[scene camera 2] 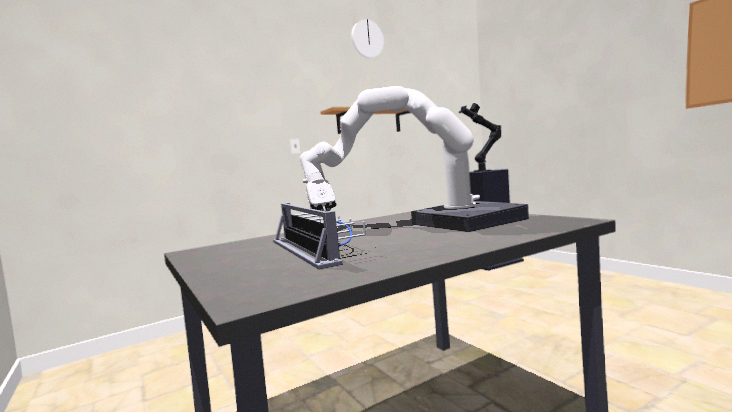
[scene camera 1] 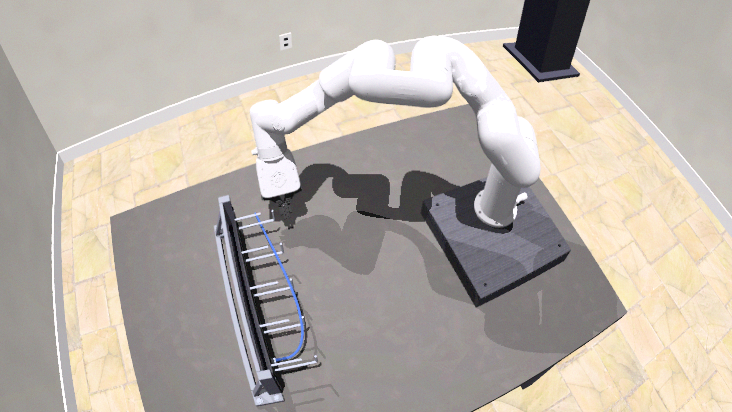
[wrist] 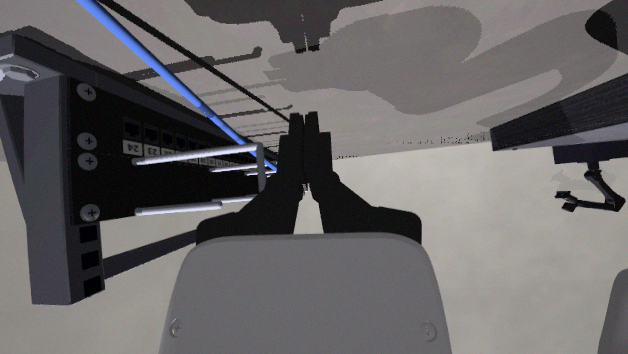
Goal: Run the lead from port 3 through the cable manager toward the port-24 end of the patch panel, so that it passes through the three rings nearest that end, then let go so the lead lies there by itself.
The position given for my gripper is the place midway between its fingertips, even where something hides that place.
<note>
In view: my gripper point(scene camera 1: 286, 216), a patch panel point(wrist: 103, 117), a ring point(wrist: 258, 146) and a top bar point(wrist: 117, 264).
My gripper also shows in scene camera 2 point(scene camera 2: 328, 222) and in the wrist view point(wrist: 306, 128).
</note>
